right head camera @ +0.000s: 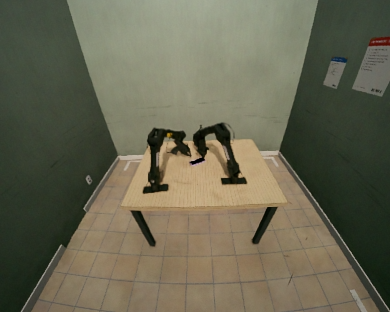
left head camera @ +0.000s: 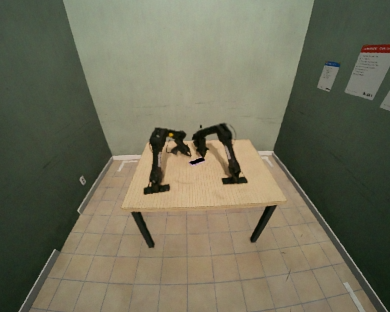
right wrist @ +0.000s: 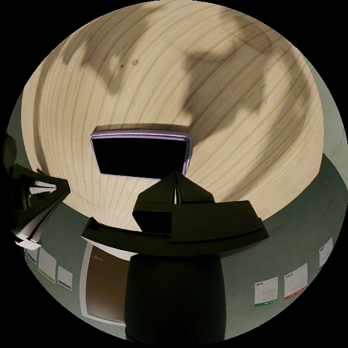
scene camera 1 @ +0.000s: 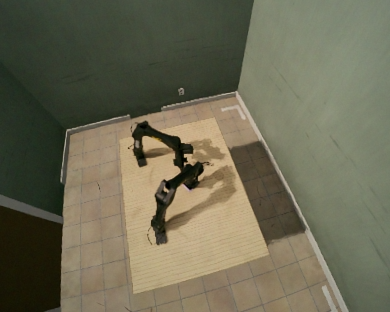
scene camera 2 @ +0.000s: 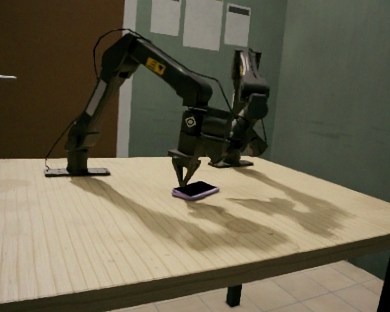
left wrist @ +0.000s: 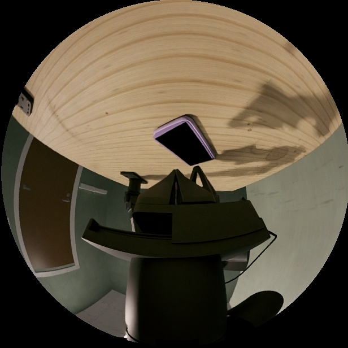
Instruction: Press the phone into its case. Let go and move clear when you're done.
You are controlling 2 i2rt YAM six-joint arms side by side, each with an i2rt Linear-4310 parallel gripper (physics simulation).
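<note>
The phone point(scene camera 2: 198, 188) point(left wrist: 184, 143) point(right wrist: 140, 156) is a black slab lying face up inside its lilac case point(scene camera 2: 200, 197) point(left wrist: 158, 133) on the table. The case rim shows around the black face, which looks about level with it. They also show small in both head views. My left gripper point(left wrist: 175, 172) point(right wrist: 68, 185) is shut and empty, apart from the phone and off to its side. My right gripper point(scene camera 2: 184, 186) point(right wrist: 175, 172) is shut and empty, its tips at or just above one end of the phone; I cannot tell whether they touch. They hide a corner in the right wrist view.
The wooden table point(left head camera: 200, 192) point(scene camera 2: 125, 250) carries both arm bases, the left point(left head camera: 156, 189) and the right point(left head camera: 234, 180). The two forearms come close together above the phone. The arms cast shadows on the table.
</note>
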